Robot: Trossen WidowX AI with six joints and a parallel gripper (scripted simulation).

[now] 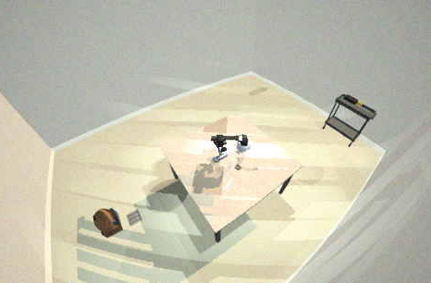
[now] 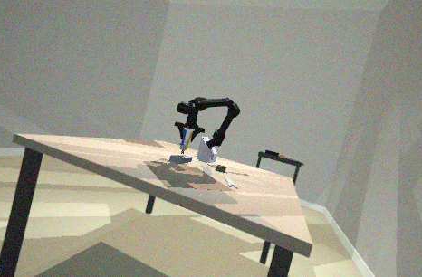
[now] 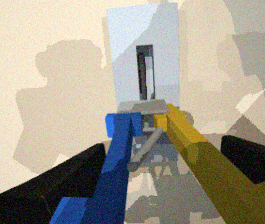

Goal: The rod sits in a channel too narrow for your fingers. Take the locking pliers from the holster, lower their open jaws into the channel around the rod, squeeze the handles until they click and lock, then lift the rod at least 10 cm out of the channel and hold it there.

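Now: gripper tip 1 cm past the channel block and 12 cm above it. Round my gripper tip: grey link bar: 1 cm to the right; then rod: 1 cm to the right, 12 cm below; then yellow handle: 2 cm to the left, 1 cm above.
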